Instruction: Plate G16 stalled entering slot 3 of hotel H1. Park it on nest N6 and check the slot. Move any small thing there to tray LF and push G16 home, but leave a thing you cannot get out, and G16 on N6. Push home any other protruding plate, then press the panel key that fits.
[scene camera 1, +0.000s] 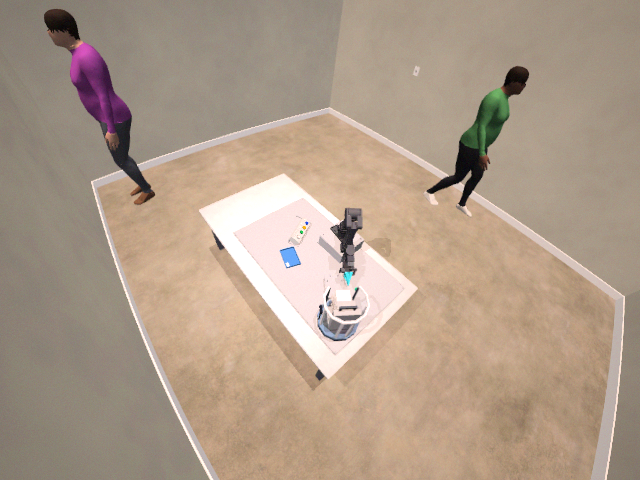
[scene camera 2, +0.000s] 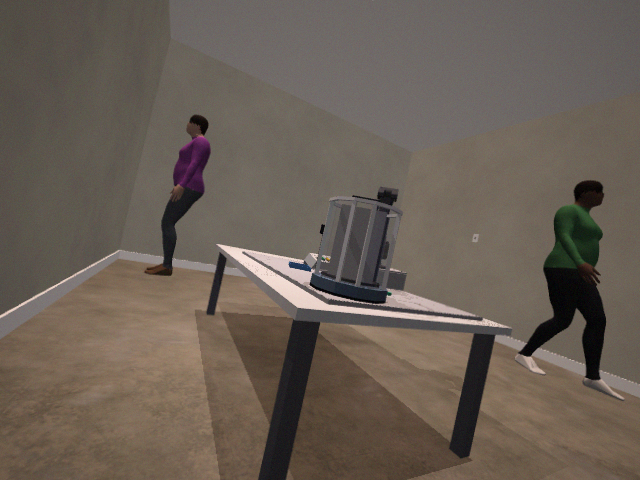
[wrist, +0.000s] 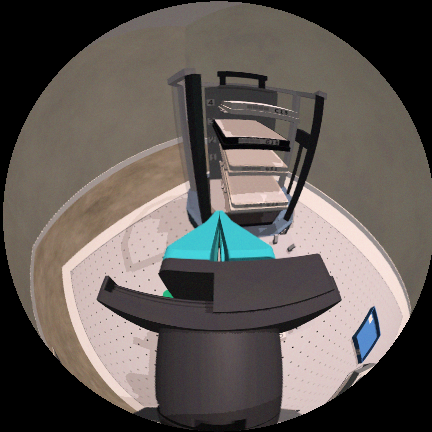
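Where they show: gripper, fingertip midpoint: (scene camera 1: 348, 285) (wrist: 218, 216); arm's base at its link origin: (scene camera 1: 341, 235).
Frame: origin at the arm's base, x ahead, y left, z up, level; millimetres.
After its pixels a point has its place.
Hotel H1 (scene camera 1: 338, 336) @[x 442, y 559, z -32 mm] (scene camera 2: 347, 289) @[x 428, y 578, z -67 mm] (wrist: 196, 150) @[x 257, y 434, z 92 mm] stands at the table's near end. In the wrist view, a white plate marked C15 (wrist: 257, 108) @[x 316, y 400, z 144 mm] is in slot 4. Black-edged plate G16 (wrist: 250, 129) @[x 334, y 427, z 109 mm] is in slot 3, its front edge looking further out than that of the plate (wrist: 255, 159) @[x 333, y 411, z 68 mm] in slot 2. Another pale plate (wrist: 255, 190) @[x 324, y 395, z 27 mm] is in slot 1. My gripper (scene camera 1: 348, 281) @[x 238, y 361, z 57 mm] (wrist: 218, 216) @[x 238, y 361, z 57 mm] is shut and empty, in front of the hotel and low in the wrist view. Nest N6's pegs (wrist: 275, 239) @[x 320, y 333, z -23 mm] show partly; fingers hide the rest. Slot 3's inside is hidden.
A blue tray (scene camera 1: 290, 257) @[x 381, y -75, z -91 mm] (scene camera 2: 299, 266) @[x 406, y -1, z -78 mm] (wrist: 366, 335), its label unreadable, lies beside the key panel (scene camera 1: 300, 230) @[x 228, y -195, z -19 mm]. A grey upright block (scene camera 1: 330, 248) @[x 115, y 32, z -39 mm] (scene camera 2: 397, 280) @[x -76, y 120, z -47 mm] stands beside the arm. Dark front posts (wrist: 305, 155) @[x 392, y 364, z 87 mm] flank the slots. A green knob (wrist: 167, 294) @[x 137, y 369, z -81 mm] shows behind the fingers.
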